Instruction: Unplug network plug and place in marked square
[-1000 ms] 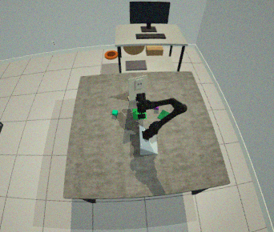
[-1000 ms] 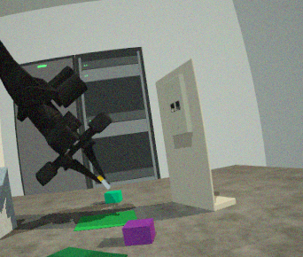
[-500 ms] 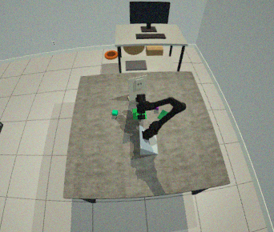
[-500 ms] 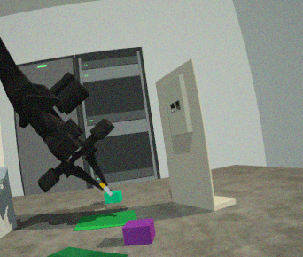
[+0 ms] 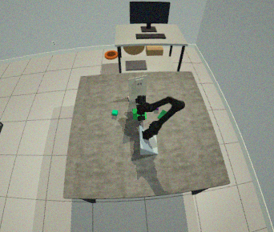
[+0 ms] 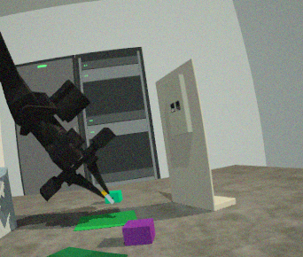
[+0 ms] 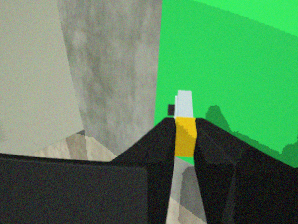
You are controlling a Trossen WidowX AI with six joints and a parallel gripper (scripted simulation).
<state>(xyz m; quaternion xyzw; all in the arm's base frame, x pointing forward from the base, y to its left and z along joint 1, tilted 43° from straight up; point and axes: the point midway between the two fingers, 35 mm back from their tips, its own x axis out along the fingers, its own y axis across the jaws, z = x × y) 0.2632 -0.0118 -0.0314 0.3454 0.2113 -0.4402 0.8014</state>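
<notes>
Right now my gripper tip is 5 cm above the green square and 1 cm past it. Round my gripper tip: cream panel: 18 cm ahead, 8 cm above, 1 cm to the right; then purple cube: 16 cm to the right, 4 cm below, 4 cm ahead; then plug: right at my gripper tip.
</notes>
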